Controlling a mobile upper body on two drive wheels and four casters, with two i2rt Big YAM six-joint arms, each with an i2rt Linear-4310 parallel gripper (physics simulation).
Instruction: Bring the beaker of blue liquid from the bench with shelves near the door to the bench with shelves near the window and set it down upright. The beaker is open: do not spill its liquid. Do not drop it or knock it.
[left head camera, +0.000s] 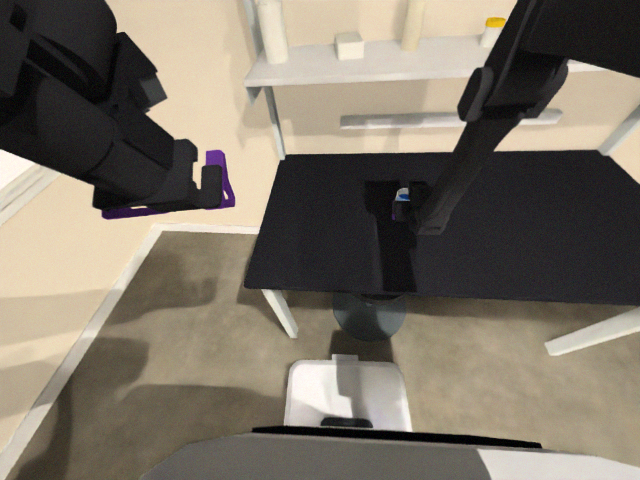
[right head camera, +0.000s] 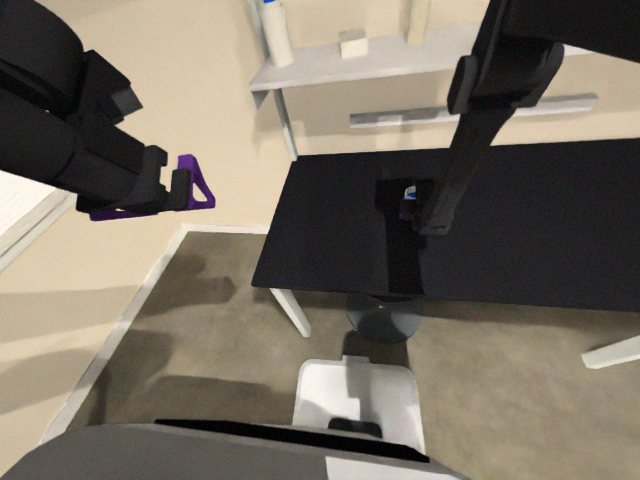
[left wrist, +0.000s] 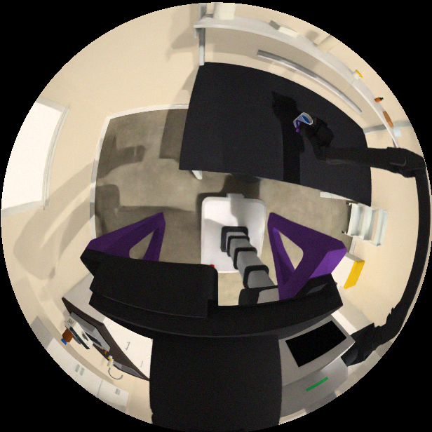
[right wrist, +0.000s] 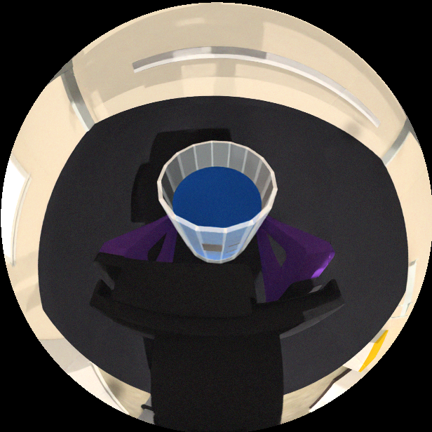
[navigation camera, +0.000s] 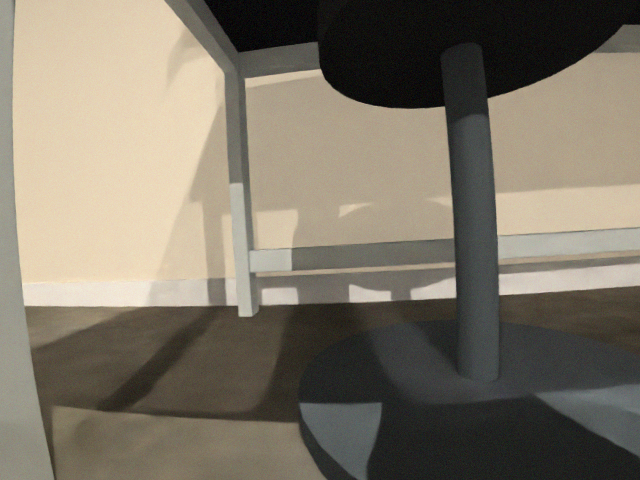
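The clear open beaker (left head camera: 403, 195) (right head camera: 409, 194) (left wrist: 306, 120) (right wrist: 216, 197) holds blue liquid and looks upright. My right gripper (left head camera: 400, 207) (right wrist: 216, 217) is shut on it, with a purple finger at each side. It is over the black top of the bench with shelves (left head camera: 320, 248) (right head camera: 330, 248) (left wrist: 225, 125) (right wrist: 325, 175). The gripper's shadow falls close by on the top; I cannot tell the gap under the beaker. A bright window (left wrist: 30, 155) is in the wall at the left. My left gripper (left wrist: 215, 218) is open and empty, left of the bench in the head views.
A shelf (left head camera: 305, 73) above the bench's back carries a white bottle (left head camera: 272, 33), a small box (left head camera: 349, 46) and a yellow-lidded jar (left head camera: 491, 33). A stool (left head camera: 369, 317) (navigation camera: 473, 206) stands under the bench's front edge, ahead of my white base (left head camera: 310, 392). A white cart (left wrist: 367, 210) stands at the right.
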